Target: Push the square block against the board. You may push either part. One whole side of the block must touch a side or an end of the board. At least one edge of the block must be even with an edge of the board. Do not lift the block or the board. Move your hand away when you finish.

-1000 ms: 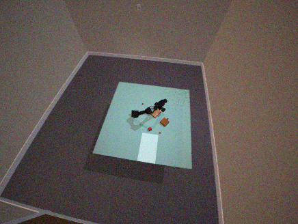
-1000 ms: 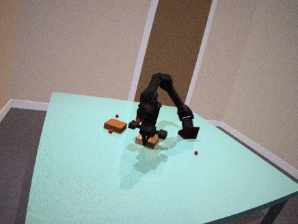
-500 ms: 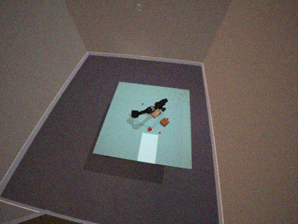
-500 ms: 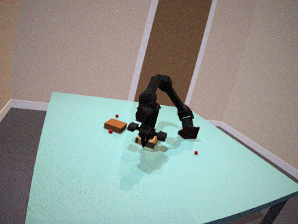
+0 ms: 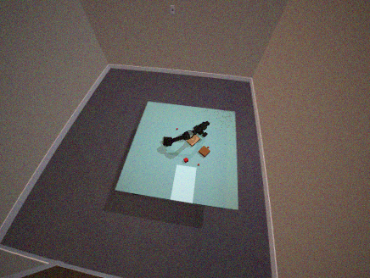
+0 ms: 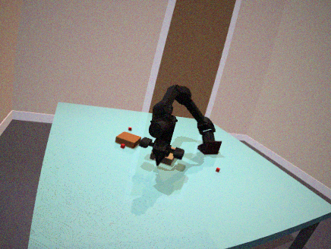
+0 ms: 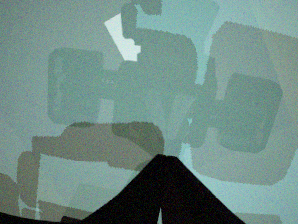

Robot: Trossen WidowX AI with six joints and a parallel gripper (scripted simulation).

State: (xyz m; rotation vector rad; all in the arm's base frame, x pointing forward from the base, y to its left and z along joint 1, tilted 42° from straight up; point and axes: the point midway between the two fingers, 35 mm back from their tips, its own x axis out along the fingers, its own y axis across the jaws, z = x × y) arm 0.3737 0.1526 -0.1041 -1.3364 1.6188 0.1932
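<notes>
My gripper tip is 7 cm past the board, 10 cm to the left of it and 1 cm below it. Round my gripper tip: square block: 8 cm ahead, 23 cm to the right, 1 cm above; red cube: 12 cm behind, 38 cm to the right, 1 cm above.
</notes>
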